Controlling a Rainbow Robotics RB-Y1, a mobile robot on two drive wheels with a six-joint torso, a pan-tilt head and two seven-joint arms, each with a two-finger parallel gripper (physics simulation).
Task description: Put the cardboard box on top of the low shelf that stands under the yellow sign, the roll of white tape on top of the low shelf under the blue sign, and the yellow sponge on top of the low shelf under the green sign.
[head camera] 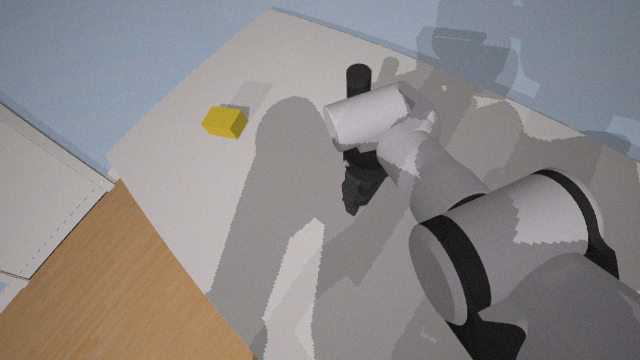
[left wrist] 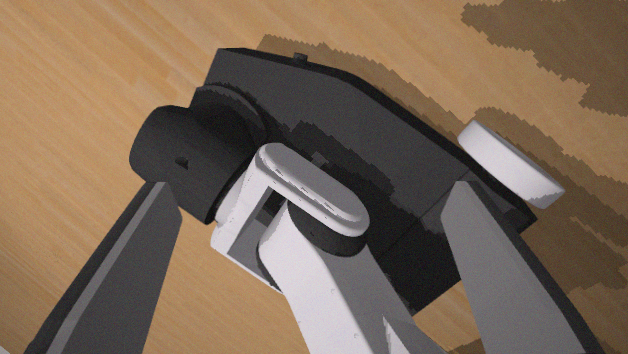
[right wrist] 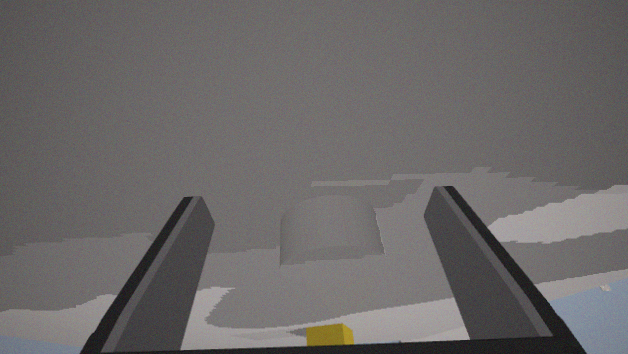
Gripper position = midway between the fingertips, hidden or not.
Note:
In view: the left gripper (left wrist: 313, 200), the right gripper (head camera: 365, 191), a yellow sponge (head camera: 226, 122), a long white table (head camera: 258, 223) and a white door (head camera: 54, 190).
The right gripper shows as well in the right wrist view (right wrist: 318, 205). The long white table is seen too in the right wrist view (right wrist: 117, 117). The left wrist view misses the yellow sponge: it is out of frame.

